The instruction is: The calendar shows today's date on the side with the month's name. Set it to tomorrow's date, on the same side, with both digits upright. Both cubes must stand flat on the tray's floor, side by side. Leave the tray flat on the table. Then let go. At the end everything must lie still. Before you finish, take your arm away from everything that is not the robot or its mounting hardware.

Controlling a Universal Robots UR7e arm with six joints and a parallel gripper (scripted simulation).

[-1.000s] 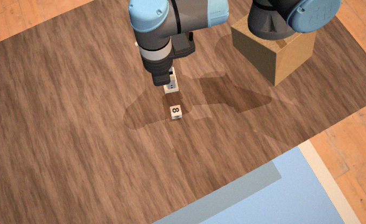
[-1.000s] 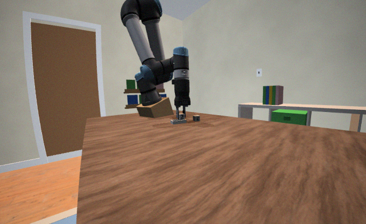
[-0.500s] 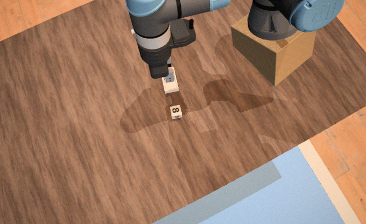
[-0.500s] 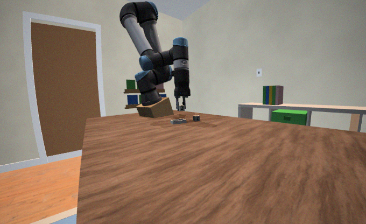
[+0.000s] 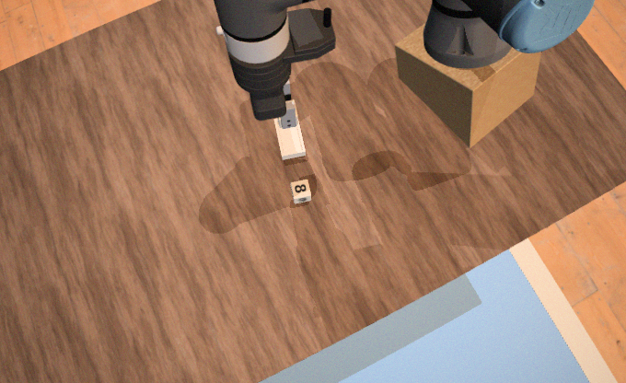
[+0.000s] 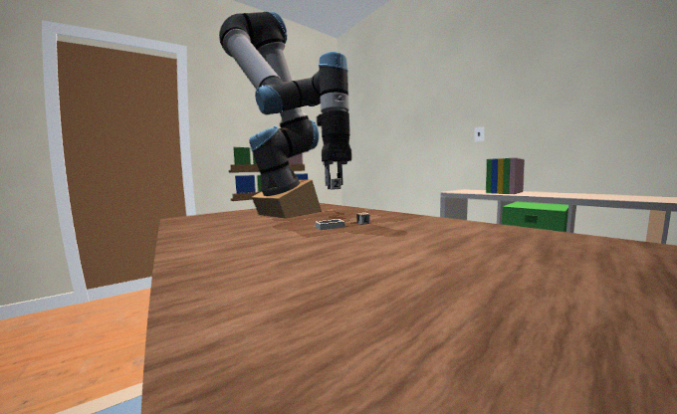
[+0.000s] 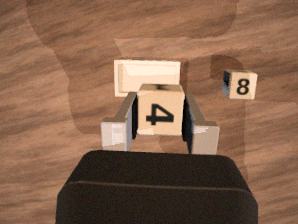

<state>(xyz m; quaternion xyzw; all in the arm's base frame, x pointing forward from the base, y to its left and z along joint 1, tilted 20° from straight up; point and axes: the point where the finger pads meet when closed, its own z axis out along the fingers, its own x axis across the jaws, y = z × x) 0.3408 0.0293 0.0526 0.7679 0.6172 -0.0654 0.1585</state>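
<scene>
Now: hand 10 mm above the digit cube. Round my hand: calendar tray (10 mm behind, 20 mm to the right, 130 mm below).
</scene>
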